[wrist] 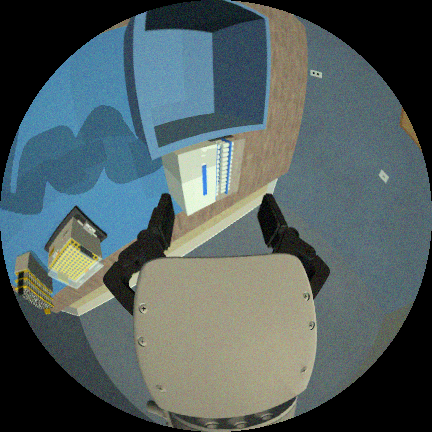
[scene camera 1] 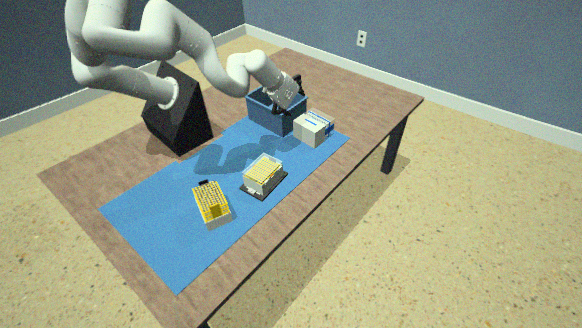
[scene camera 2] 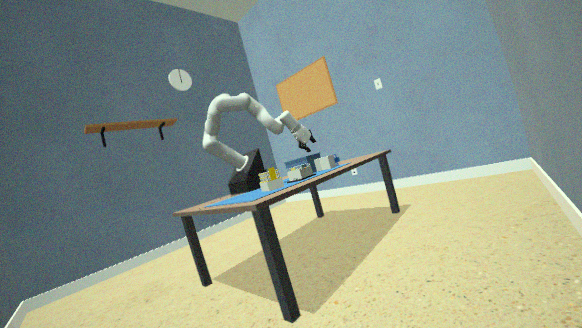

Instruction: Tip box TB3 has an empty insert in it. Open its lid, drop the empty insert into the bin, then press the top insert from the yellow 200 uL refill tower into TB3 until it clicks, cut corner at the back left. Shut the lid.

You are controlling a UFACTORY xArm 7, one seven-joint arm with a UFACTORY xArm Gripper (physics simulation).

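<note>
My gripper [scene camera 1: 295, 103] [scene camera 2: 311, 145] [wrist: 217, 203] is wide open and empty, tilted above the front end of the blue bin [scene camera 1: 267, 116] [scene camera 2: 295, 162] [wrist: 172, 70] and the striped box beside it. No insert shows in the visible part of the bin. A pale tip box [scene camera 1: 264, 172] [scene camera 2: 300, 173] [wrist: 75, 260] with a yellow perforated top stands on a dark base on the mat. A clear lid appears to lie over it. Its label cannot be read, so I cannot confirm it as TB3. The yellow refill tower [scene camera 1: 210, 197] [scene camera 2: 271, 182] [wrist: 34, 282] stands beside it, with stacked yellow layers.
A white box with blue stripes [scene camera 1: 311, 131] [scene camera 2: 325, 162] [wrist: 197, 182] stands close against the bin, beneath the gripper, with a blue part at its side. The blue mat [scene camera 1: 150, 225] lies on the wooden table [scene camera 1: 350, 95]. The arm's dark pedestal [scene camera 1: 177, 120] stands at the table's rear.
</note>
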